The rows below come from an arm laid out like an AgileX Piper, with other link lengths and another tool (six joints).
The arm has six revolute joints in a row. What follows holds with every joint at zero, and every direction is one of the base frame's.
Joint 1 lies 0.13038 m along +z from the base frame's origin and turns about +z.
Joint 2 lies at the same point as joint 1 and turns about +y.
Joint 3 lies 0.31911 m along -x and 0.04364 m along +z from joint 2 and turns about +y.
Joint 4 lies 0.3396 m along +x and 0.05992 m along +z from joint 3 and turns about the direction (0.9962, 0, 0.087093).
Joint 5 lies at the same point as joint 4 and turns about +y.
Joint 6 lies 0.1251 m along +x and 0.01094 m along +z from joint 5 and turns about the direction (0.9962, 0, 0.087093).
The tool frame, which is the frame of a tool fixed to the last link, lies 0.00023 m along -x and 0.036 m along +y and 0.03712 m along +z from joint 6; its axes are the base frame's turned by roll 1.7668, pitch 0.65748 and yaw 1.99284 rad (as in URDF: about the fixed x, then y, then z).
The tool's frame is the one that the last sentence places.
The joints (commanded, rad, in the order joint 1, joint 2, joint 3, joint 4, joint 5, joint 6), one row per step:
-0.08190, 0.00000, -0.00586, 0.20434, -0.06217, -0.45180
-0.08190, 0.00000, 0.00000, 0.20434, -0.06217, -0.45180
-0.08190, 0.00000, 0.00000, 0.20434, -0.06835, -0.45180
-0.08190, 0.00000, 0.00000, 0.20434, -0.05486, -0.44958
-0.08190, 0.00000, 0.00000, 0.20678, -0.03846, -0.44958
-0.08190, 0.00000, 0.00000, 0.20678, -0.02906, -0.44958
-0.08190, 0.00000, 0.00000, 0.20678, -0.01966, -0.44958
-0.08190, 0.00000, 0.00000, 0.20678, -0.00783, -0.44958
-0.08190, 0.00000, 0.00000, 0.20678, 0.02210, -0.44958
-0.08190, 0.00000, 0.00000, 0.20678, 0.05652, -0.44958
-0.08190, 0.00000, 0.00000, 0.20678, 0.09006, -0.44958
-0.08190, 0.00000, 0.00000, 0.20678, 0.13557, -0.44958
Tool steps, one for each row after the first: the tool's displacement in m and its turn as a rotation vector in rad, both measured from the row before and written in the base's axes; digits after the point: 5 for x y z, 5 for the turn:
0.00063, -0.00005, -0.00271, 0.00048, 0.00584, 0.00000
-0.00024, -0.00014, 0.00075, -0.00039, -0.00604, -0.00125
0.00050, 0.00025, -0.00155, 0.00303, 0.01298, 0.00305
0.00058, 0.00030, -0.00190, 0.00345, 0.01583, 0.00355
0.00033, 0.00022, -0.00115, 0.00059, 0.00918, 0.00192
0.00032, 0.00022, -0.00116, 0.00059, 0.00918, 0.00192
0.00038, 0.00028, -0.00146, 0.00074, 0.01156, 0.00242
0.00089, 0.00072, -0.00371, 0.00186, 0.02924, 0.00612
0.00088, 0.00084, -0.00430, 0.00214, 0.03362, 0.00704
0.00072, 0.00084, -0.00421, 0.00209, 0.03276, 0.00686
0.00074, 0.00116, -0.00574, 0.00283, 0.04446, 0.00931

